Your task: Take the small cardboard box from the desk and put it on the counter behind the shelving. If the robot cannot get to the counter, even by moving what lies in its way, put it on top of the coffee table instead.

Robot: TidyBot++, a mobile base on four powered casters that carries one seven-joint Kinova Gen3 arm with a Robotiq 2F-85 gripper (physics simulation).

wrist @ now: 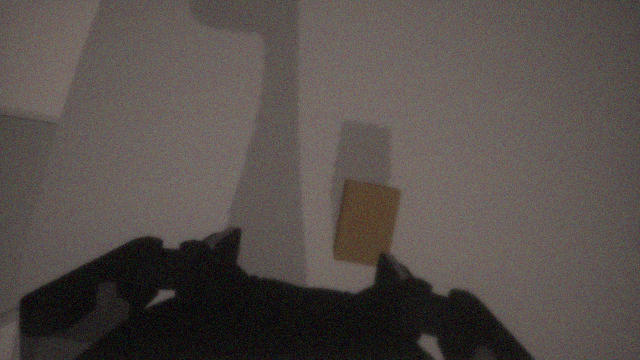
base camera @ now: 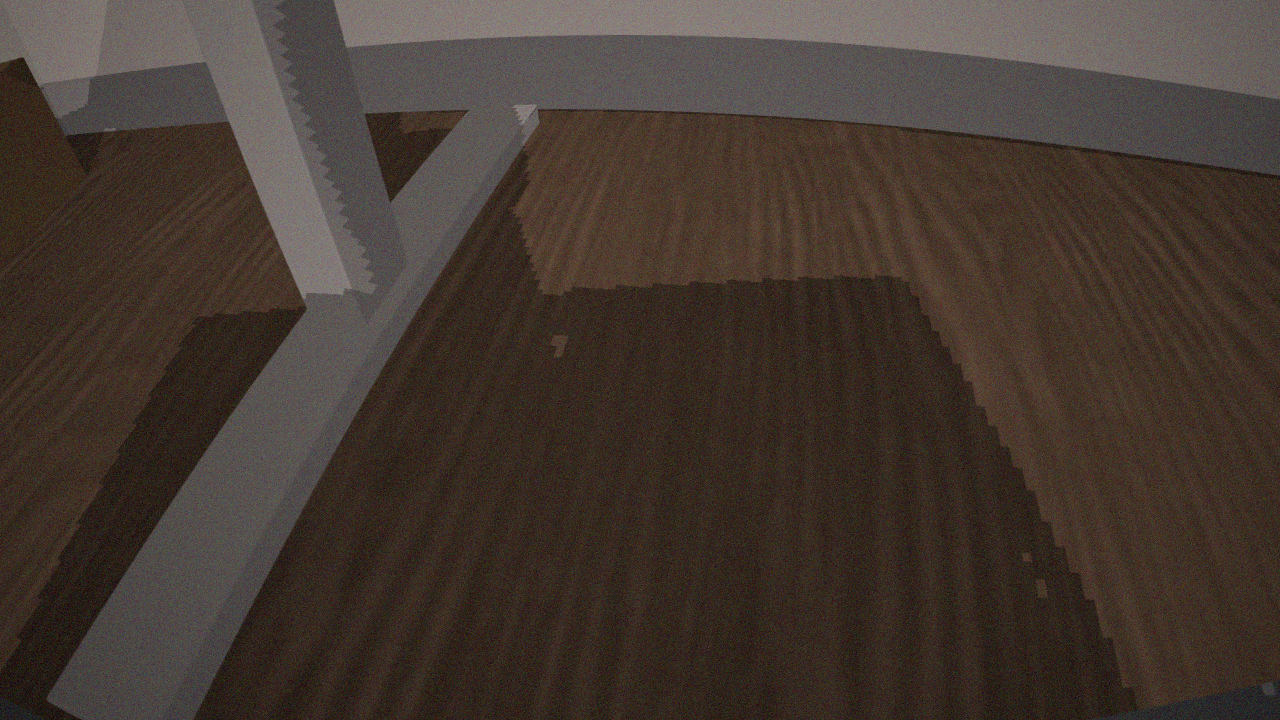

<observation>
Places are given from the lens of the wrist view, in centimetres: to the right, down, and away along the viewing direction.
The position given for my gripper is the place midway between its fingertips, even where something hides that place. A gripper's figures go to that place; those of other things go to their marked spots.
my gripper (wrist: 308,256): -1, 5, 16
cardboard box (wrist: 367,216): 5, 4, 29
desk (wrist: 506,133): 25, -6, 33
The marked spots on the desk and the cardboard box are 22 cm apart.
</observation>
